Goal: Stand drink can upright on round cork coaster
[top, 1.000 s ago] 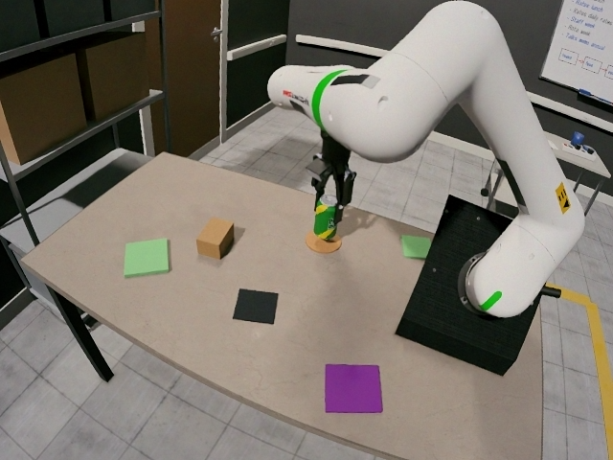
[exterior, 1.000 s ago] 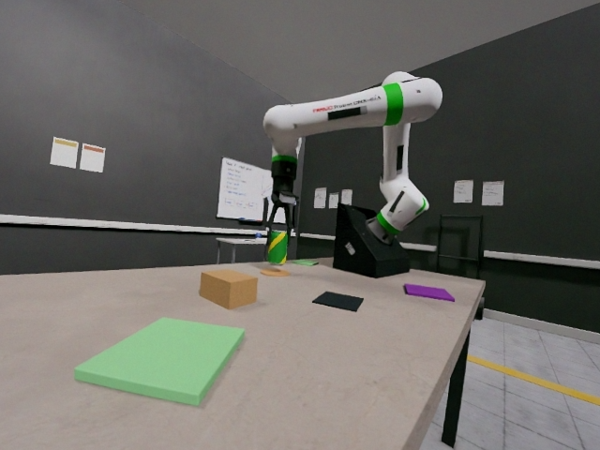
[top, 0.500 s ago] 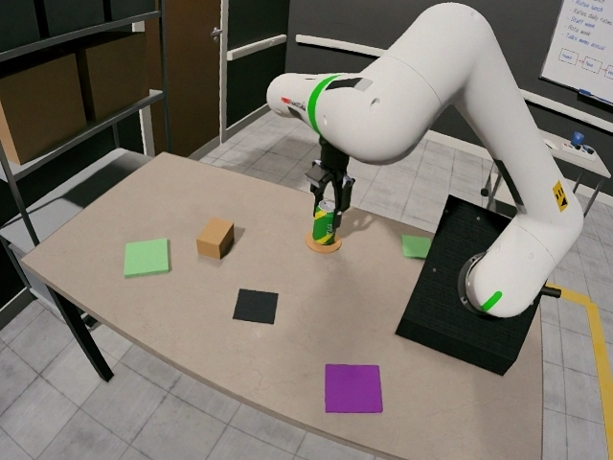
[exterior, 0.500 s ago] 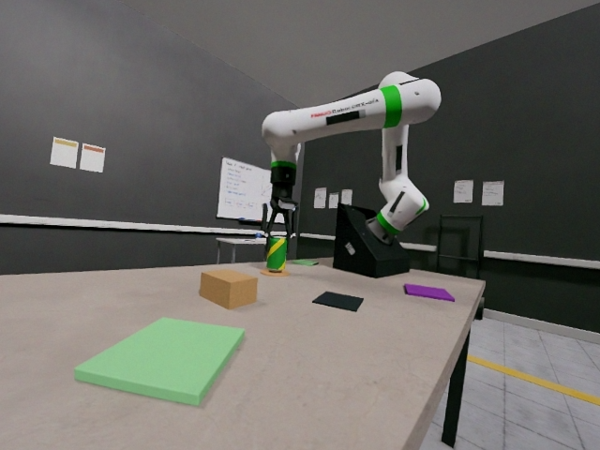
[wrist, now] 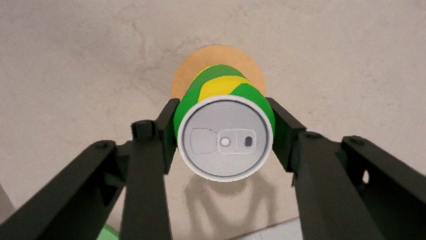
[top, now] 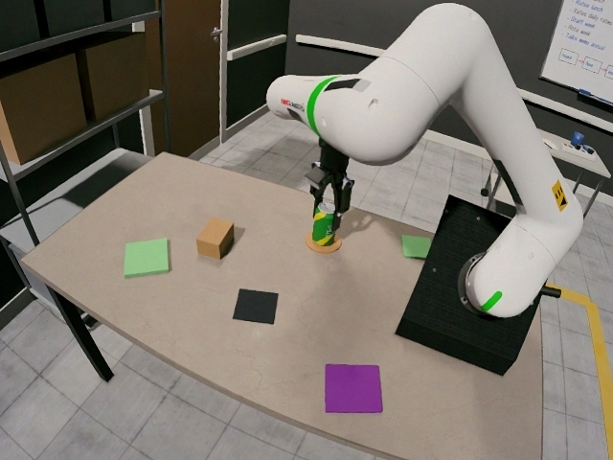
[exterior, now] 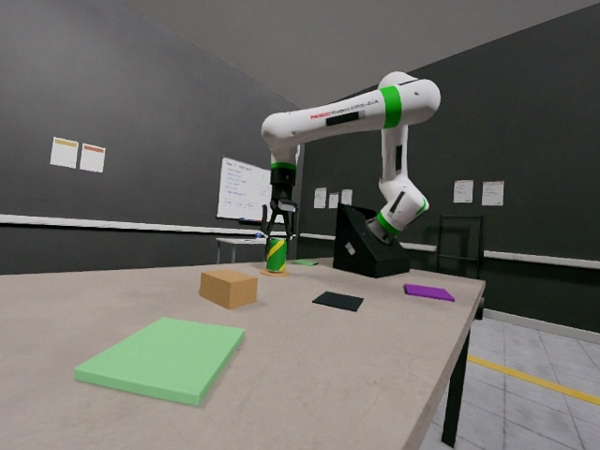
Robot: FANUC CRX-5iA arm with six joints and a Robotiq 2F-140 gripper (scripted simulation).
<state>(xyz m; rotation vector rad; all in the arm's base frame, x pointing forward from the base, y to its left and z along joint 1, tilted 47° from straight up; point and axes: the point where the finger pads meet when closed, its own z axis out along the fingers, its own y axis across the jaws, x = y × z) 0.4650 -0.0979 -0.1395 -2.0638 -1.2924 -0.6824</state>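
My gripper is now 30 mm above the yellow drink can. The rest, counted from my hand: round cork coaster (100 mm below); small green pad (280 mm behind, 110 mm to the right, 100 mm below); brown cardboard box (270 mm ahead, 160 mm to the left, 70 mm below).
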